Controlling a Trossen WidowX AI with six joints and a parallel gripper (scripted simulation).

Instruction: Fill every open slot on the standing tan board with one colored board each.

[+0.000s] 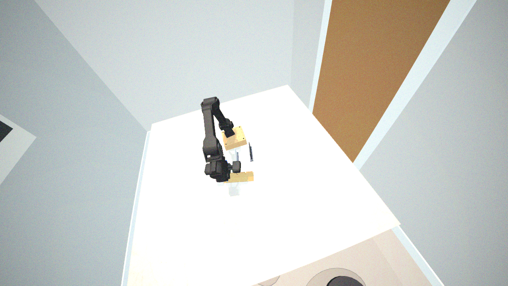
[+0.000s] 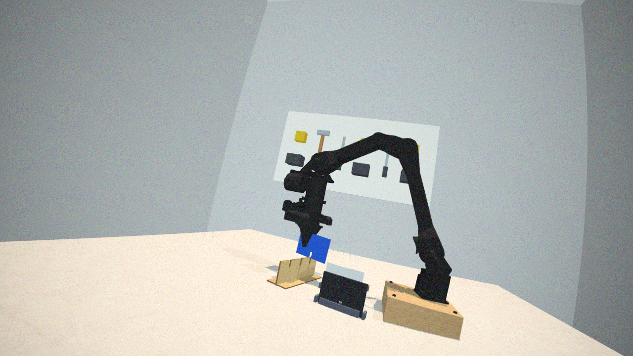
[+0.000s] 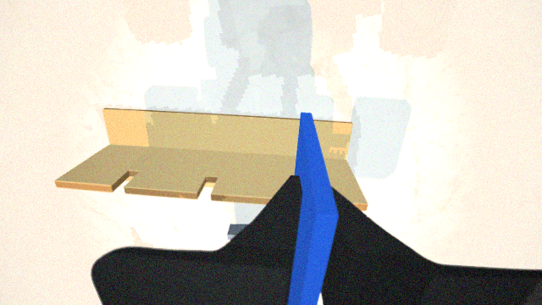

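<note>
The tan board lies 6 cm to the left of my gripper tip and 6 cm below it. Also, from my gripper tip: blue board 2 cm behind, 1 cm to the left; black board 12 cm behind, 20 cm to the left, 5 cm below.
</note>
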